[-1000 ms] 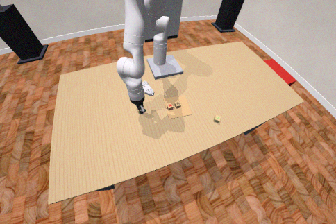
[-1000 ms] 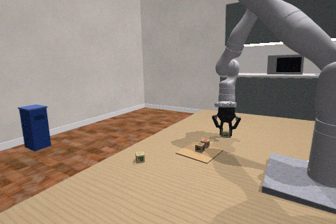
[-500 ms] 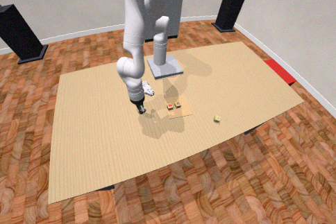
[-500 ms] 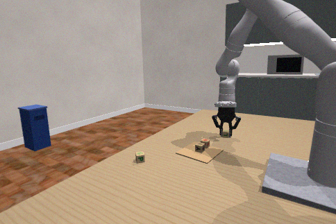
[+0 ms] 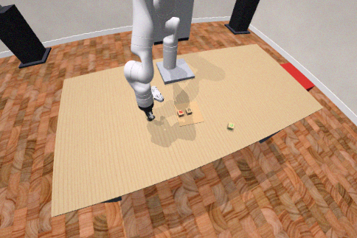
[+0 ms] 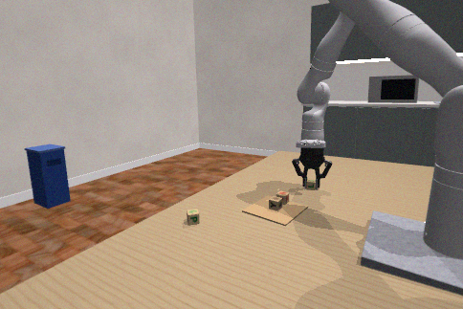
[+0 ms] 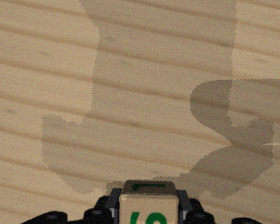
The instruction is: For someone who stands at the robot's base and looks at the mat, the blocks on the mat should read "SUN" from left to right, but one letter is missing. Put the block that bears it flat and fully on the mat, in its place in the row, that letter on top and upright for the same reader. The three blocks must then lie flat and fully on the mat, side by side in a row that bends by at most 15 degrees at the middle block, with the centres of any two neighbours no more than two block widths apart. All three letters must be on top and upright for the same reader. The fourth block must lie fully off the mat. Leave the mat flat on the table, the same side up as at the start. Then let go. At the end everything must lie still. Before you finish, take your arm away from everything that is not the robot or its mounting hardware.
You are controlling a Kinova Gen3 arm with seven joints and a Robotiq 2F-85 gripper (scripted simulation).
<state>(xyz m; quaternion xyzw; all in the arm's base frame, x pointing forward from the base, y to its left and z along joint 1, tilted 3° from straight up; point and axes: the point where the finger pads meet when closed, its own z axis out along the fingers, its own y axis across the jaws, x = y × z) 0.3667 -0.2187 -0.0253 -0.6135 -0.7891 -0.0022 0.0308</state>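
Right now my hand is 30 mm short of the black U block and 220 mm to the right of it. Round my hand: green-lettered block (right at my hand); tan mat (30 mm ahead, 220 mm to the left, 20 mm below); red N block (30 mm ahead, 170 mm to the left).
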